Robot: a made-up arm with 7 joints. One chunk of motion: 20 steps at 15 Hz.
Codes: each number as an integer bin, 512 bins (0 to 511) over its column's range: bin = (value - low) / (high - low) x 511, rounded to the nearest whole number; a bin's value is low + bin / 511 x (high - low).
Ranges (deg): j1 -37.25..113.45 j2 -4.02..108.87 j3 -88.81..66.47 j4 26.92..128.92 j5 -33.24..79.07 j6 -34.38..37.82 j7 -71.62..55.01
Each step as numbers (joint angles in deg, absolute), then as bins.
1 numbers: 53.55 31.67 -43.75 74.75 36.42 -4.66 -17.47
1 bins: 308 162 148 240 317 210 219
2 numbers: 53.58 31.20 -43.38 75.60 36.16 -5.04 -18.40
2 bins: 308 159 150 244 316 208 215
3 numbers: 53.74 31.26 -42.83 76.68 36.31 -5.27 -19.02
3 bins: 309 160 151 249 316 206 212
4 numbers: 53.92 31.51 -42.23 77.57 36.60 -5.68 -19.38
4 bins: 309 161 153 254 318 203 211
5 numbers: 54.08 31.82 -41.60 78.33 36.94 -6.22 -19.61
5 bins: 310 162 155 258 319 199 210
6 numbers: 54.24 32.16 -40.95 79.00 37.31 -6.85 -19.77
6 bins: 310 164 157 261 321 195 209
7 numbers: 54.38 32.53 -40.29 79.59 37.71 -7.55 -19.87
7 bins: 311 165 160 264 323 190 209
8 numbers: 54.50 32.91 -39.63 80.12 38.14 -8.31 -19.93
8 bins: 311 167 162 267 325 185 209
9 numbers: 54.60 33.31 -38.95 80.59 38.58 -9.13 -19.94
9 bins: 311 169 164 269 327 179 209
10 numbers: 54.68 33.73 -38.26 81.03 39.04 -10.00 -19.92
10 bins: 312 171 166 271 329 173 209
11 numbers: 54.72 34.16 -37.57 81.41 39.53 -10.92 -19.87
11 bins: 312 173 169 273 331 166 209
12 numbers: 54.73 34.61 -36.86 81.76 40.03 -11.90 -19.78
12 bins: 312 175 171 275 333 159 209
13 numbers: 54.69 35.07 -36.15 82.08 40.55 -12.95 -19.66
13 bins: 312 177 173 276 336 152 210
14 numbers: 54.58 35.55 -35.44 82.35 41.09 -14.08 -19.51
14 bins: 311 179 176 278 338 144 210
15 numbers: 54.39 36.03 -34.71 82.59 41.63 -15.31 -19.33
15 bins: 311 181 178 279 341 135 211
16 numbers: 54.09 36.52 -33.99 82.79 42.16 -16.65 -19.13
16 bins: 310 184 180 280 343 125 212
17 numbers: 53.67 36.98 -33.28 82.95 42.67 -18.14 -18.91
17 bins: 308 186 183 281 345 115 213
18 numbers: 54.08 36.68 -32.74 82.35 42.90 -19.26 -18.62
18 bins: 310 184 185 278 346 107 214
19 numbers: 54.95 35.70 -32.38 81.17 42.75 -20.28 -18.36
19 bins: 313 180 186 272 346 100 215
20 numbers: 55.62 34.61 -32.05 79.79 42.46 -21.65 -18.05
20 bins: 315 175 187 265 344 90 216
